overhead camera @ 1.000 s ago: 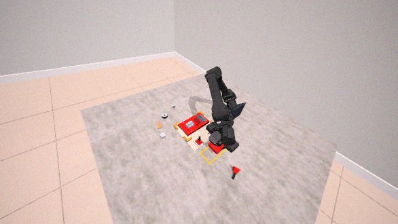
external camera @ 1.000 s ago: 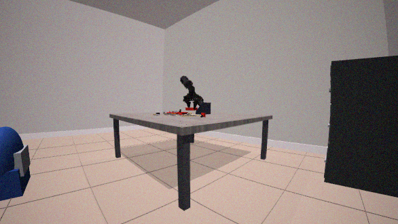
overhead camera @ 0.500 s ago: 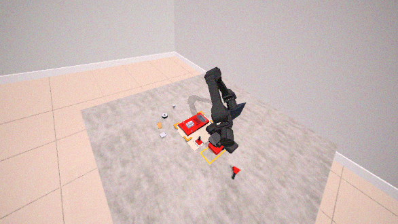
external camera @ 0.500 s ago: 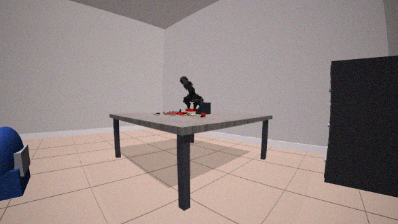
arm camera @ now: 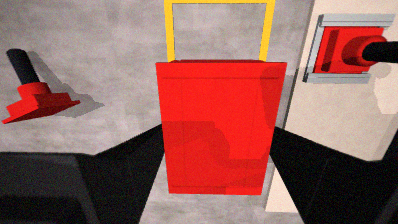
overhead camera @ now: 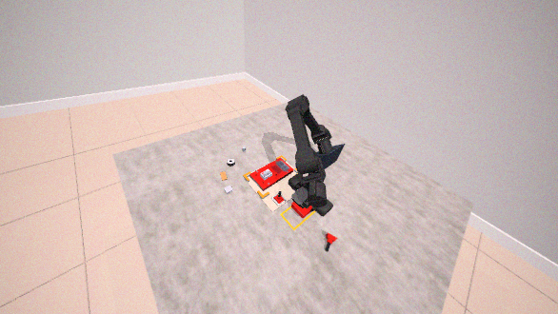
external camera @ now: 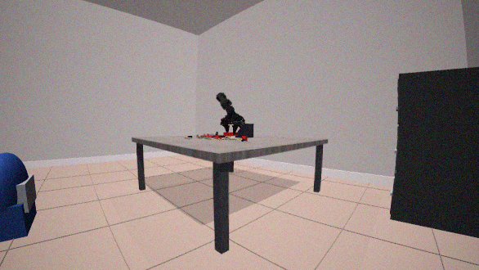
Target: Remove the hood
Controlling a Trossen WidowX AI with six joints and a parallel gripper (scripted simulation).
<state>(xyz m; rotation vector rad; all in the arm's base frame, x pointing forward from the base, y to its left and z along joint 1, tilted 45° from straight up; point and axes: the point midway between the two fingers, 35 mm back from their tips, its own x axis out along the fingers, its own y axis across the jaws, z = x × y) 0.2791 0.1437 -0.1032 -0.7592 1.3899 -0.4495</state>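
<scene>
Now: gripper tip 70 mm short of the holder, 100 mm to the left of it and 10 mm above it. The rest, counted from my gripper tip: wheel 170 mm ahead, 390 mm to the right, 30 mm below; then red hood right at my gripper tip.
</scene>
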